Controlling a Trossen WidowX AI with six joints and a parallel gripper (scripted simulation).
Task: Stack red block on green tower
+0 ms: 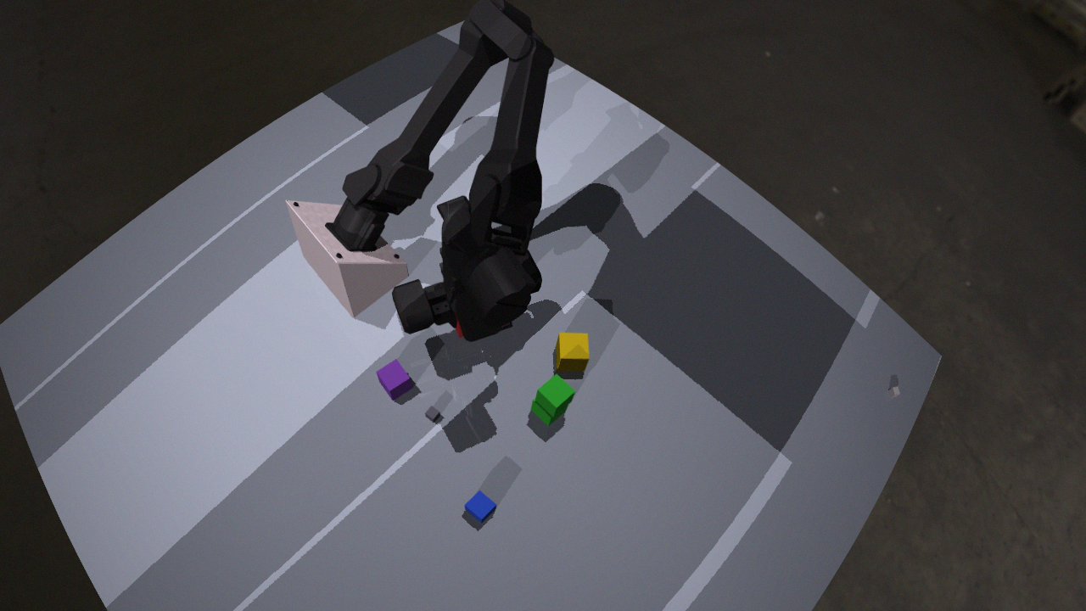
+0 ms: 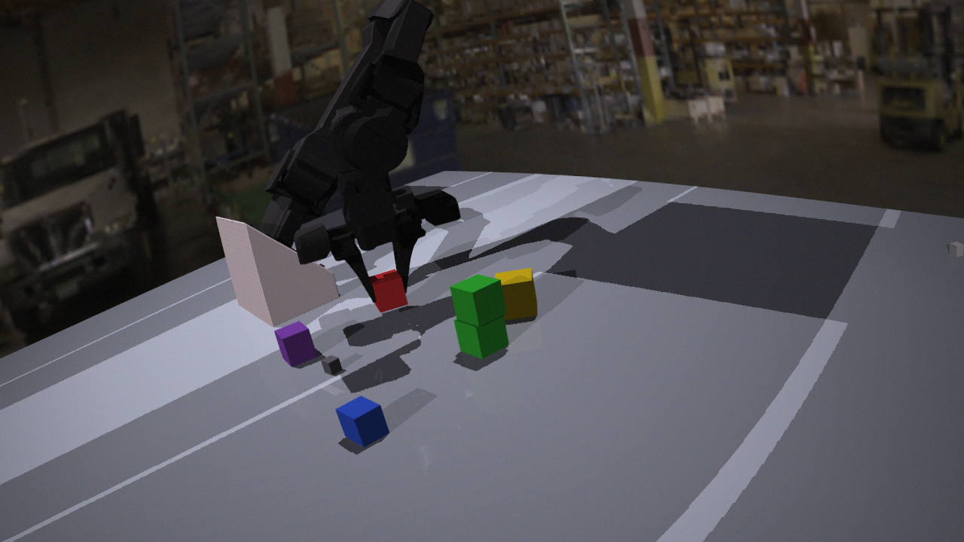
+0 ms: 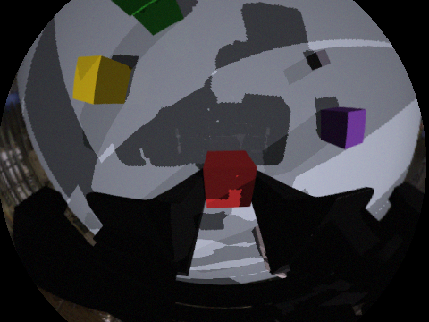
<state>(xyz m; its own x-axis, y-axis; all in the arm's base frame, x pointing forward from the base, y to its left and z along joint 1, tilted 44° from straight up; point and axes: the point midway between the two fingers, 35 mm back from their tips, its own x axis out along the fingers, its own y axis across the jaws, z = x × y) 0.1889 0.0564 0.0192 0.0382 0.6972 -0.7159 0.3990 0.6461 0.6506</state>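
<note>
My gripper tip is 130 mm short of the yellow cube and 70 mm to the right of it. The rest, counted from my gripper tip: purple cube 130 mm to the right, 10 mm behind; then red block 10 mm above; then small grey cube 130 mm to the right, 60 mm ahead, 10 mm below.
</note>
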